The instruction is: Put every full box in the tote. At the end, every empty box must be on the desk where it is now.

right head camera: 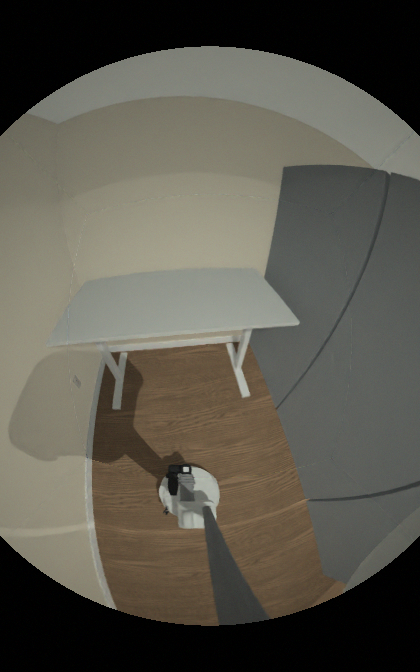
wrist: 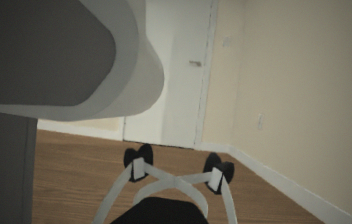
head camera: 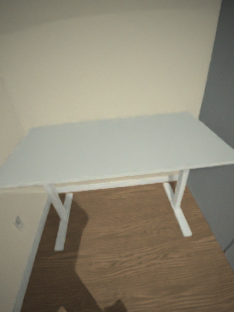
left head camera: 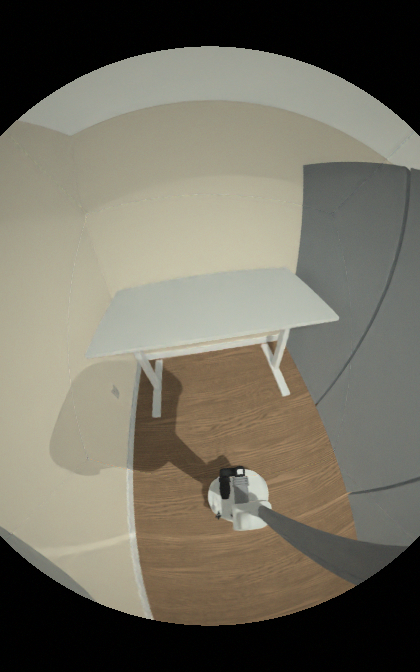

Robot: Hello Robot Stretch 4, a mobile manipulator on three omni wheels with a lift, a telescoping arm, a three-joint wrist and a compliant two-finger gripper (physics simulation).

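A white desk (head camera: 115,145) (left head camera: 220,310) (right head camera: 175,305) with white legs stands against the cream back wall, ahead of the robot's base. No box and no tote shows in the head camera, left head camera, right head camera or wrist views. My gripper (wrist: 179,160) is open, with its two dark fingertips wide apart and nothing between them. In the wrist view it points toward a white door, away from the desk. In the two side head views the fingers are too small to make out over the base.
A tall grey panel (head camera: 217,75) (left head camera: 345,280) (right head camera: 320,280) stands to the right of the desk. A cream wall (left head camera: 35,300) (right head camera: 25,280) runs along the left. A white door (wrist: 185,100) with a handle shows in the wrist view. The round white base (left head camera: 261,487) (right head camera: 209,487) stands on wood floor.
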